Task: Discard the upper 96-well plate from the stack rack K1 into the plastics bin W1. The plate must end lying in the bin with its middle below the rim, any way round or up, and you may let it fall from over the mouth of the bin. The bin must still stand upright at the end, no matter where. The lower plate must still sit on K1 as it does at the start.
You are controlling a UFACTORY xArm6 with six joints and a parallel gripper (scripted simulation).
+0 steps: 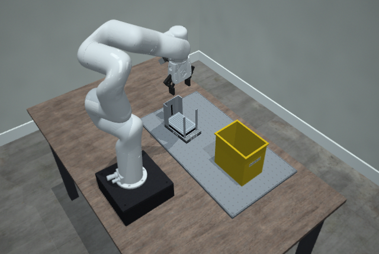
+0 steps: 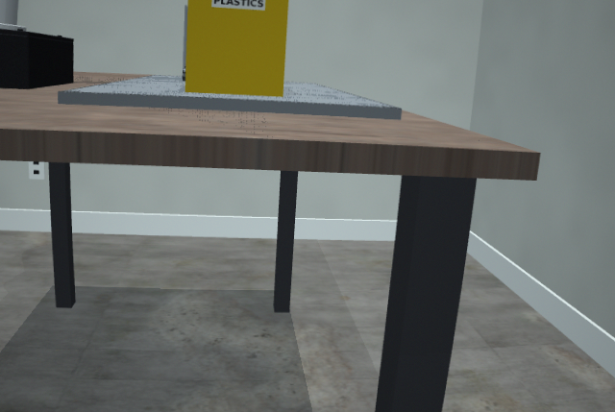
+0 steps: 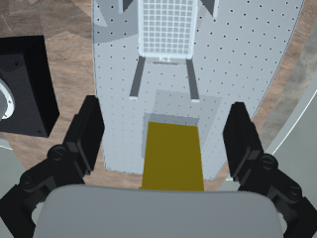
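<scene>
Now: the white 96-well plate 220 mm below my hand. Also, from my hand: black plate: 230 mm below; then yellow plastics bin W1: 100 mm ahead, 330 mm to the right, 170 mm below.
</scene>
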